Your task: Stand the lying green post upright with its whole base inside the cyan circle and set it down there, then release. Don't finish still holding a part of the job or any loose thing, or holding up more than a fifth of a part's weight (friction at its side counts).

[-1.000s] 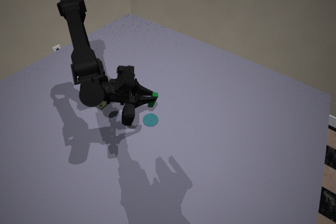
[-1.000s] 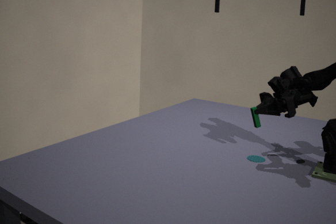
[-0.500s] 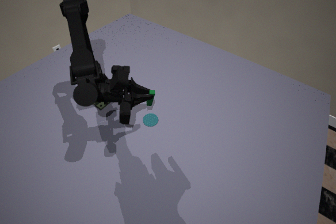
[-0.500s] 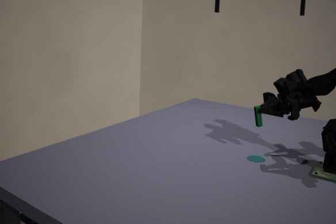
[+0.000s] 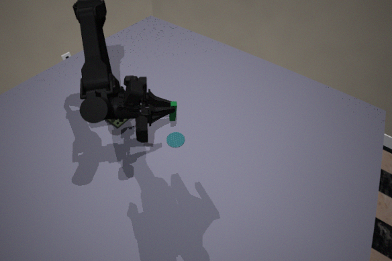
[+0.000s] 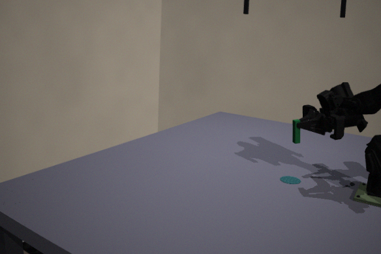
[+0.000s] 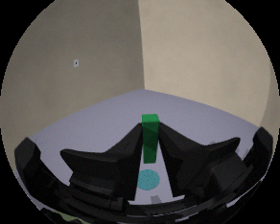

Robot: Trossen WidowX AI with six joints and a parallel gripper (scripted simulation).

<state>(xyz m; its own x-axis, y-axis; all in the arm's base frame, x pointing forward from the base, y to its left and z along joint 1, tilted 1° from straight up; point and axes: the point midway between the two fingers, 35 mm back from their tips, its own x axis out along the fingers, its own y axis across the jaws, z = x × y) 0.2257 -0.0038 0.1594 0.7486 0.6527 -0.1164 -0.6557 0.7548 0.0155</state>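
Now: the cyan circle 20 mm ahead of my hand, 20 mm to the left of it and 170 mm below it. From my hand the other things lie so: green post (20 mm ahead, 20 mm to the left, 20 mm below).
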